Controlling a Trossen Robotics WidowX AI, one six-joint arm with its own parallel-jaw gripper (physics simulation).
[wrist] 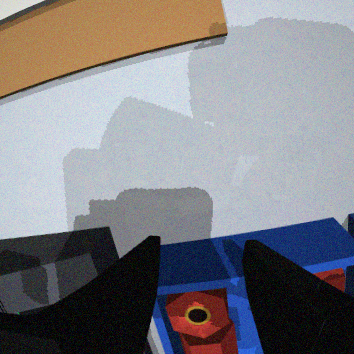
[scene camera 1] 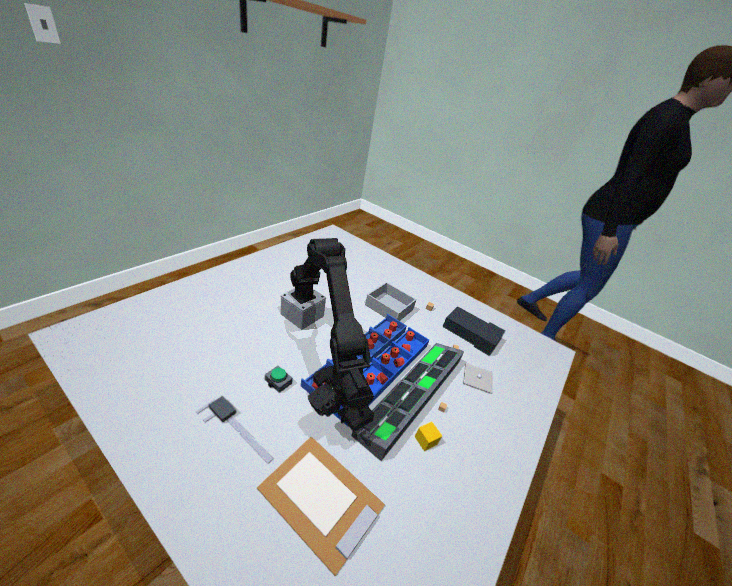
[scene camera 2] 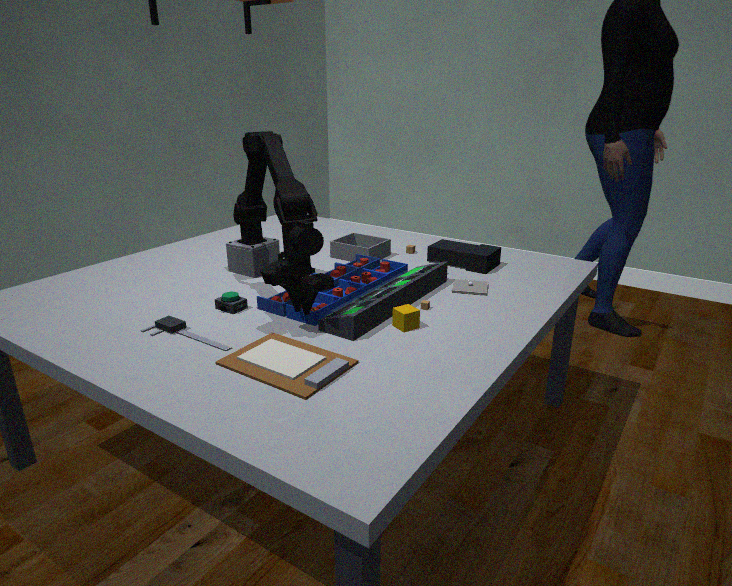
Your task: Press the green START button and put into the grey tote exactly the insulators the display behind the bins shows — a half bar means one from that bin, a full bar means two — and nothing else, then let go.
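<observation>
My gripper [scene camera 1: 360, 430] [scene camera 2: 305, 310] [wrist: 201, 248] is partly open over the near end of the blue bins [scene camera 2: 268, 304] [wrist: 295, 242]. In the wrist view, a red insulator [wrist: 197, 329] with a brass-ringed hole stands in a bin between the two fingers' lines, not gripped. More red insulators [scene camera 1: 395, 351] [scene camera 2: 365, 276] lie in the other bins. The dark display [scene camera 1: 381, 452] [scene camera 2: 347, 326] behind the bins shows a larger green bar at the far end, a smaller one midway and one at the near end. The green START button [scene camera 1: 278, 373] [scene camera 2: 230, 296] is left of the bins. The grey tote [scene camera 1: 383, 310] [scene camera 2: 360, 250] shows no red inside.
A yellow cube [scene camera 1: 428, 435] [scene camera 2: 405, 317] stands beside the display. A clipboard [scene camera 1: 286, 462] [scene camera 2: 231, 364] and a caliper [scene camera 1: 222, 408] [scene camera 2: 170, 323] lie nearer the front. A black box [scene camera 1: 473, 329] [scene camera 2: 463, 255], a flat grey plate [scene camera 1: 478, 377] [scene camera 2: 470, 287] and small wooden cubes [scene camera 1: 443, 406] [scene camera 2: 425, 304] lie beyond. A person [scene camera 1: 647, 158] [scene camera 2: 637, 73] stands behind the table.
</observation>
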